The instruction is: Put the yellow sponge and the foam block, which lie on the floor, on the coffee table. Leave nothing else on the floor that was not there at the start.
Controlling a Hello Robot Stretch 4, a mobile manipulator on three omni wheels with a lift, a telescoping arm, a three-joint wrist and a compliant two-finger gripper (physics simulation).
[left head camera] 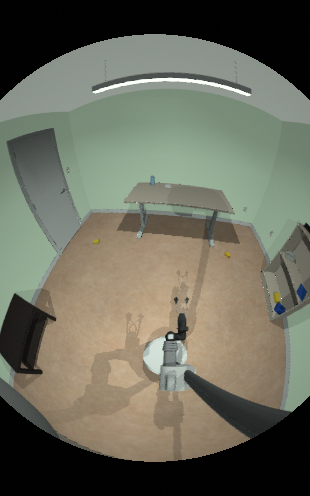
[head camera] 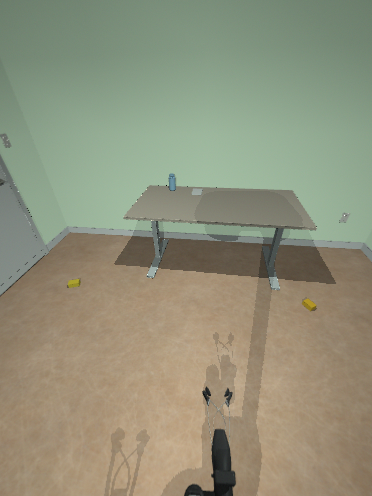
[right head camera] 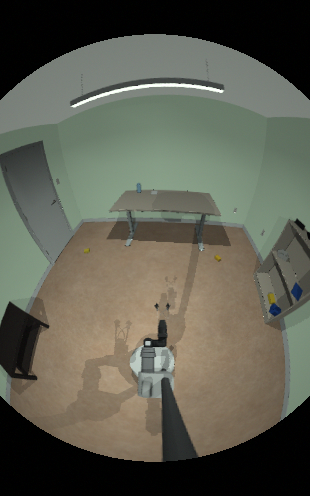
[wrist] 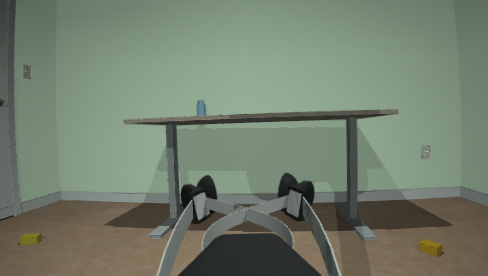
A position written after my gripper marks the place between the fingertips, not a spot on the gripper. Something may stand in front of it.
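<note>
You'd see my gripper (head camera: 217, 387) here, and it's in the wrist view (wrist: 247, 189) as well. I can also see a grey door (left head camera: 38, 170). Then there's a desk (head camera: 281, 209), and I see that same desk in the left head camera view (left head camera: 143, 192), in the right head camera view (right head camera: 202, 203) and in the wrist view (wrist: 349, 211).
</note>
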